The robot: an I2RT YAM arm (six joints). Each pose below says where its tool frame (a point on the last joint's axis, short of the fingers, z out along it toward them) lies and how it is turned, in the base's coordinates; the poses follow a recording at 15 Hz.
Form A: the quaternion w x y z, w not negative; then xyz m.
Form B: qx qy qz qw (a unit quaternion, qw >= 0); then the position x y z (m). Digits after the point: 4 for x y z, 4 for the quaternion.
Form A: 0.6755, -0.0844, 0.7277, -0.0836, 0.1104, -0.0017, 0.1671
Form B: -0.0844, 0.7277, -0.0836, 0.6755, 0.1104, -0.0017, 0.1671
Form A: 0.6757, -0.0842, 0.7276, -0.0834, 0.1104, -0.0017, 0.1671
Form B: -0.0842, 0.7276, -0.0834, 0.6757, 0.1104, -0.0017, 0.1671
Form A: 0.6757, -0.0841, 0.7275, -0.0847, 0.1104, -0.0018, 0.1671
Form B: -0.0841, 0.7275, -0.0847, 0.6757, 0.1104, -0.0018, 0.1671
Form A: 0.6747, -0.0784, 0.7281, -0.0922, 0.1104, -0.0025, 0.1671
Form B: -0.0784, 0.7281, -0.0922, 0.6747, 0.1104, -0.0025, 0.1671
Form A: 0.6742, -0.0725, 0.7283, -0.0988, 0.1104, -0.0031, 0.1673
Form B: -0.0725, 0.7283, -0.0988, 0.6742, 0.1104, -0.0031, 0.1673
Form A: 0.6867, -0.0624, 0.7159, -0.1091, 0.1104, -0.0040, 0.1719
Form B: -0.0624, 0.7159, -0.1091, 0.6867, 0.1104, -0.0040, 0.1719
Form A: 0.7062, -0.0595, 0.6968, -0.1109, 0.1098, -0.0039, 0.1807
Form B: -0.0595, 0.6968, -0.1109, 0.7062, 0.1098, -0.0039, 0.1807
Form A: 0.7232, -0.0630, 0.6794, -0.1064, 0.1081, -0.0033, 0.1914
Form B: -0.0630, 0.6794, -0.1064, 0.7232, 0.1081, -0.0033, 0.1914
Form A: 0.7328, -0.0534, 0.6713, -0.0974, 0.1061, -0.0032, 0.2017
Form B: -0.0534, 0.6713, -0.0974, 0.7328, 0.1061, -0.0032, 0.2017
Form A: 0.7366, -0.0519, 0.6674, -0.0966, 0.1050, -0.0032, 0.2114
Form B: -0.0519, 0.6674, -0.0966, 0.7366, 0.1050, -0.0032, 0.2114
